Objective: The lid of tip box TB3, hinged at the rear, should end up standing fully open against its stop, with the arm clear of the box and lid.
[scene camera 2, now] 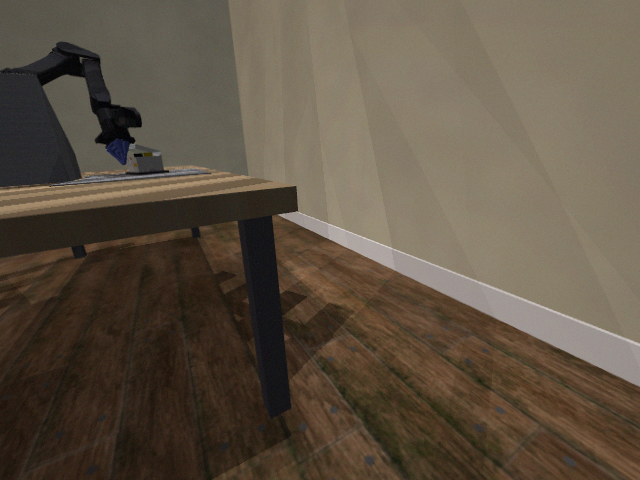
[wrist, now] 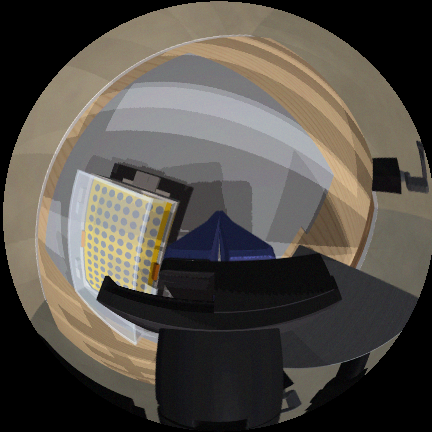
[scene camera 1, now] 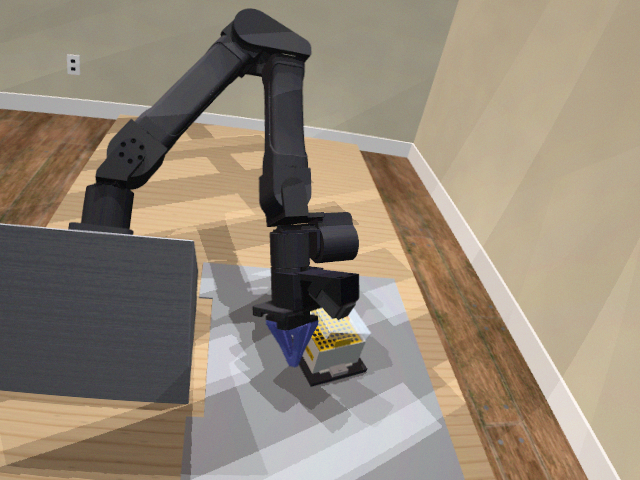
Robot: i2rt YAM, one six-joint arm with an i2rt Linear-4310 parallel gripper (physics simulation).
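Seen in the pictures: gripper, fingertip midpoint: point(scene camera 2: 124, 164) point(wrist: 218, 216) point(scene camera 1: 293, 366); arm's base, origin of the base link: point(scene camera 2: 1, 110) point(scene camera 1: 102, 247).
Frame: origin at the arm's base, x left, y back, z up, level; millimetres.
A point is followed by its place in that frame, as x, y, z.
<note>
The tip box point(scene camera 1: 338, 355) {-56, -343, -170} point(scene camera 2: 148, 164) {-57, -340, -177}, pale with a yellow perforated rack point(scene camera 1: 333, 330) point(wrist: 114, 225), sits on a black base point(scene camera 1: 355, 370) {-65, -379, -203} point(wrist: 185, 202) {-64, -298, -203}. No TB3 label is readable. The clear lid point(scene camera 1: 360, 324) {-29, -379, -130} point(wrist: 74, 220) {-15, -371, -128} is partly raised, tilted above the rack; the front strip of the rack shows uncovered in scene camera 1. My gripper point(scene camera 1: 293, 364) {-69, -266, -172} point(scene camera 2: 123, 162) {-69, -266, -172} point(wrist: 218, 216) {-69, -266, -172} is shut and empty, its blue fingers pointing down beside the box, on its left in scene camera 1. The gripper body hides the rear of the box and the hinge, so contact with the lid cannot be told.
The box base rests on a grey mat point(scene camera 1: 310, 439) {-174, -274, -211} on the wooden table point(scene camera 1: 330, 149) {807, -595, -214} point(scene camera 2: 155, 217) {-829, -244, -235}. A large dark block point(scene camera 1: 98, 315) {-81, 1, -40} point(scene camera 2: 31, 129) {-89, -63, -61} stands left of the mat in scene camera 1. Walls stand beyond the table.
</note>
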